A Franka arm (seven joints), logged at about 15 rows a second.
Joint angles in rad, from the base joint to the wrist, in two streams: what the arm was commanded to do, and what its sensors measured. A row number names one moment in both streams.
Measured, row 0:
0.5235 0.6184 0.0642 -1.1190 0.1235 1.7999 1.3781
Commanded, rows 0 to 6:
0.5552 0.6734 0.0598 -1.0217 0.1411 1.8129 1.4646
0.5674 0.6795 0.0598 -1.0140 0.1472 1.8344 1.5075
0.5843 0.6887 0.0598 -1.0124 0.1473 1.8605 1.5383
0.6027 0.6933 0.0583 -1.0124 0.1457 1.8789 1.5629
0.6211 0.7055 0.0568 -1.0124 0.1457 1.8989 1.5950
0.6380 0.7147 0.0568 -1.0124 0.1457 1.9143 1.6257
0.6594 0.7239 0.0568 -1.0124 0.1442 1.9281 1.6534
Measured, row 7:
0.6200 0.6815 0.0649 -1.0587 0.1327 1.9081 1.5906
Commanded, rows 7 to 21:
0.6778 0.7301 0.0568 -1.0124 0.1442 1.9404 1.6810
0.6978 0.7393 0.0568 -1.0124 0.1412 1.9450 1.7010
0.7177 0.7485 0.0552 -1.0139 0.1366 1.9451 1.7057
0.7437 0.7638 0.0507 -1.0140 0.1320 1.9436 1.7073
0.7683 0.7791 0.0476 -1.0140 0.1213 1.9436 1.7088
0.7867 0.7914 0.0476 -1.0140 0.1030 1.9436 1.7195
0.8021 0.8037 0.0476 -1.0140 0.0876 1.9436 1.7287
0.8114 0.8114 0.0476 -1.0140 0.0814 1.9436 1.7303
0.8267 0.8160 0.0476 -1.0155 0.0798 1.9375 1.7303
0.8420 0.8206 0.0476 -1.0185 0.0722 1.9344 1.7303
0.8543 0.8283 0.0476 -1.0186 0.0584 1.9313 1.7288
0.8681 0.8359 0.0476 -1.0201 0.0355 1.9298 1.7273
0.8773 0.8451 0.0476 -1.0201 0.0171 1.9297 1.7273
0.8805 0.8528 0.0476 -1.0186 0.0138 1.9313 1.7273
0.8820 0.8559 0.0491 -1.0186 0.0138 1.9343 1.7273
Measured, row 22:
0.8682 0.8302 0.0596 -1.0566 0.0310 1.9465 1.7122
